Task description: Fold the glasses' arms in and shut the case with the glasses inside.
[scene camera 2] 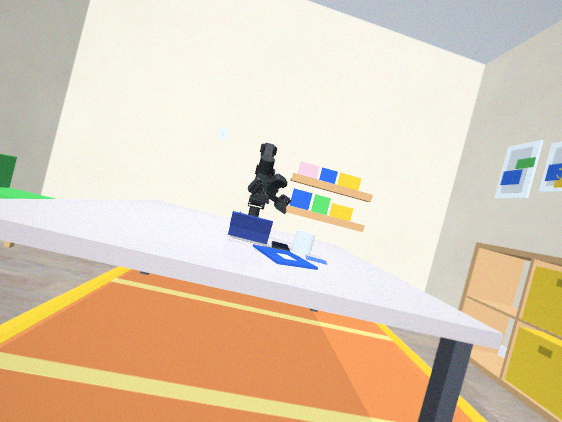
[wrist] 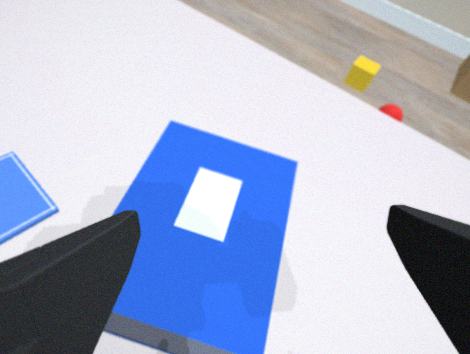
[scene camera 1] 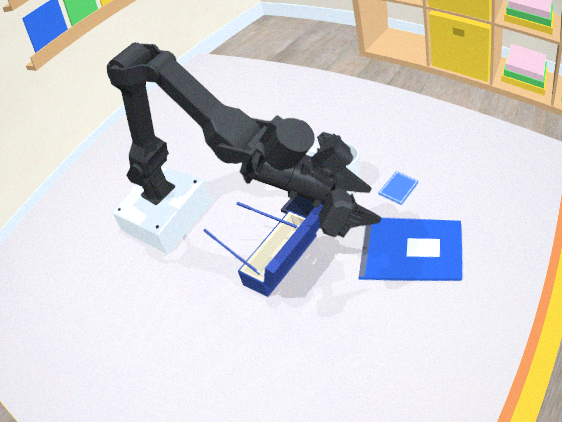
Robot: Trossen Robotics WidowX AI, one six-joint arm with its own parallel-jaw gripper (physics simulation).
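Where they show: gripper, fingertip midpoint: (scene camera 2: 277,208) (wrist: 262,219) (scene camera 1: 375,204); arm's base at its link origin: (scene camera 1: 157,191).
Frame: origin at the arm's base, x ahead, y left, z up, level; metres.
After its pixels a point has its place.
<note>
A navy case (scene camera 1: 256,283) @[z -0.032, x 0.324, y -0.045 m] with a cream lining stands open on the table, its lid (scene camera 1: 295,241) @[z 0.032, x 0.363, y 0.031 m] (scene camera 2: 250,228) @[z -0.016, x 0.354, y 0.042 m] raised on the side away from the robot's base. The glasses sit in the case; their two thin blue arms, one (scene camera 1: 265,214) @[z 0.001, x 0.255, y 0.072 m] at the back and one (scene camera 1: 231,251) @[z 0.003, x 0.261, y -0.032 m] at the front, stick out over the open side toward the base, spread apart. The glasses' front is mostly hidden. My gripper (scene camera 1: 375,204) @[z 0.089, x 0.466, y 0.129 m] (wrist: 262,219) @[z 0.089, x 0.466, y 0.129 m] is open and empty, above the table beyond the lid's back end. The case does not show in the wrist view.
A blue folder (scene camera 1: 385,255) @[z -0.057, x 0.477, y 0.145 m] (scene camera 2: 300,263) @[z -0.057, x 0.588, y 0.247 m] (wrist: 165,165) @[z -0.057, x 0.531, y 0.260 m] with a white label lies ahead of the gripper. A small blue notebook (scene camera 1: 398,187) @[z -0.060, x 0.405, y 0.319 m] (scene camera 2: 316,260) @[z -0.060, x 0.432, y 0.318 m] (wrist: 20,195) @[z -0.060, x 0.418, y 0.311 m] lies beside it. A white cup (scene camera 1: 354,154) @[z -0.001, x 0.304, y 0.303 m] (scene camera 2: 303,243) @[z -0.022, x 0.331, y 0.266 m] stands behind the gripper. A dark flat object (scene camera 1: 301,205) @[z -0.057, x 0.258, y 0.166 m] (scene camera 2: 281,245) @[z -0.057, x 0.305, y 0.181 m] lies behind the case.
</note>
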